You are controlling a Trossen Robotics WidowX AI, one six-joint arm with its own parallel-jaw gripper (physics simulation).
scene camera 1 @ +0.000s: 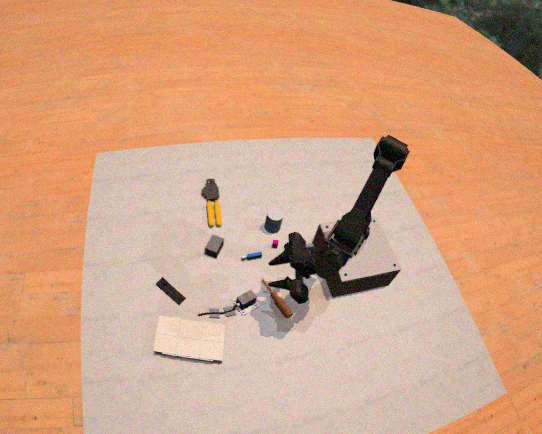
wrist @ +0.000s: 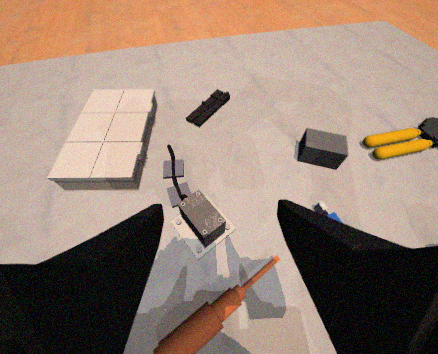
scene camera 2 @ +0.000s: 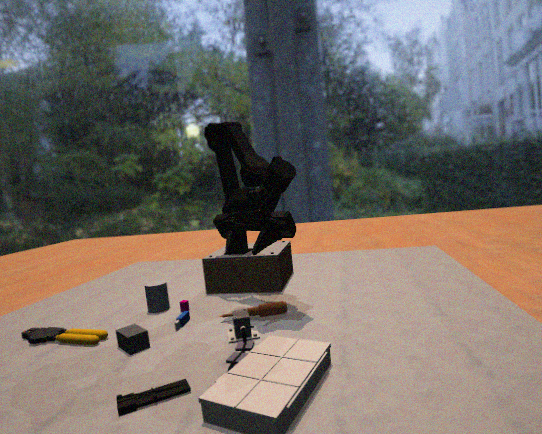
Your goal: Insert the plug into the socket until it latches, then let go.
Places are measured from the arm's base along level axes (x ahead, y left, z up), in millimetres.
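Where they show: gripper, between the fingertips: (scene camera 1: pixel 268 274) (wrist: pixel 220 209) (scene camera 2: pixel 239 253); arm's base, origin of its link: (scene camera 2: pixel 238 252).
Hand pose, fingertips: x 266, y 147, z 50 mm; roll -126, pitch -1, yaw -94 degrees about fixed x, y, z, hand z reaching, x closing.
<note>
Each offset is from my fingertips to the top centre of the thing.
The small blue piece with a silver tip @(dx +26, dy -150, dz -134 mm) (scene camera 1: pixel 254 255) (scene camera 2: pixel 183 318) (wrist: pixel 334 217), which looks like the plug, lies on the mat; in the wrist view the right finger hides part of it. The grey box on a white screwed plate @(dx +52, dy +15, dz -110 mm) (scene camera 1: pixel 246 299) (scene camera 2: pixel 242 327) (wrist: pixel 202 215), which looks like the socket, has a black cable at its back. Its opening is not clear in any view. My gripper (scene camera 1: pixel 270 274) (wrist: pixel 220 209) is open and empty, above the mat on the arm-base side of the socket. The blue piece is outside the fingers, beyond the right one in the wrist view.
An orange screwdriver @(dx -41, dy -4, dz -127 mm) (scene camera 1: pixel 280 301) (scene camera 2: pixel 270 309) (wrist: pixel 200 320) lies beside the socket, below the gripper. A white-tiled box @(dx +210, dy +145, dz -119 mm) (scene camera 1: pixel 190 337) (scene camera 2: pixel 270 370) (wrist: pixel 107 135), black bar @(dx +276, dy -15, dz -139 mm) (scene camera 1: pixel 170 291), grey block @(dx +145, dy -179, dz -119 mm) (scene camera 1: pixel 214 246), yellow-handled tool @(dx +164, dy -375, dz -134 mm) (scene camera 1: pixel 214 212), dark cylinder @(dx -51, dy -281, dz -84 mm) (scene camera 1: pixel 273 221) and magenta cube @(dx -53, dy -201, dz -129 mm) (scene camera 1: pixel 275 243) stand or lie around.
</note>
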